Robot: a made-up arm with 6 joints.
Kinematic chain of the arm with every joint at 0, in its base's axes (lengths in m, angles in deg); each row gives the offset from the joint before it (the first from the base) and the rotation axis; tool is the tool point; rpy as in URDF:
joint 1: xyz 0 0 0.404 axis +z
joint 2: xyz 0 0 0 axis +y
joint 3: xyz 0.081 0 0.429 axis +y
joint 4: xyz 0.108 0 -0.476 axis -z
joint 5: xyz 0 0 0 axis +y
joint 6: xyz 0.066 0 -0.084 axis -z
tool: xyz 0 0 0 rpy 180 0 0
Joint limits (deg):
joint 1: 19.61..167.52
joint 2: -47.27..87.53
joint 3: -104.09..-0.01
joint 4: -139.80..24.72
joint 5: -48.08..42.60
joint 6: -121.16..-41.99
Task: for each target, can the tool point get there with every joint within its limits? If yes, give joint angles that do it. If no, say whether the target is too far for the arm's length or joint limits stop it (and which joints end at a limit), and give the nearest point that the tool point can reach.
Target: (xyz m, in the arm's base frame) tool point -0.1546 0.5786 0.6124
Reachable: yes | joints 99.77 -0.64 -58.98 -123.58 0.68 -60.03
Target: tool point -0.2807 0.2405 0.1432
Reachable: yes | joints 129.08 35.81 -31.84 -108.56 -2.75 -48.50
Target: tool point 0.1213 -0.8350 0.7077
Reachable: no: joint limits stop it (at a limit: joint 2, joint 3, joint 4) | nearest point 0.0190 -0.1307 0.2597 | short by 0.841 m
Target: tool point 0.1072 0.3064 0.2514
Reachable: yes | joints 71.10 8.80 -10.92 2.53 10.25 -115.06
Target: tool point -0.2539 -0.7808 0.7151
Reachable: no: joint limits stop it (at a limit: joint 1, joint 2, joint 5) | nearest point -0.2480 -0.0542 0.6975 | short by 0.727 m
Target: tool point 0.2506 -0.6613 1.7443
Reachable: no: too far | nearest point 0.0731 -0.1930 1.2954 | short by 0.673 m
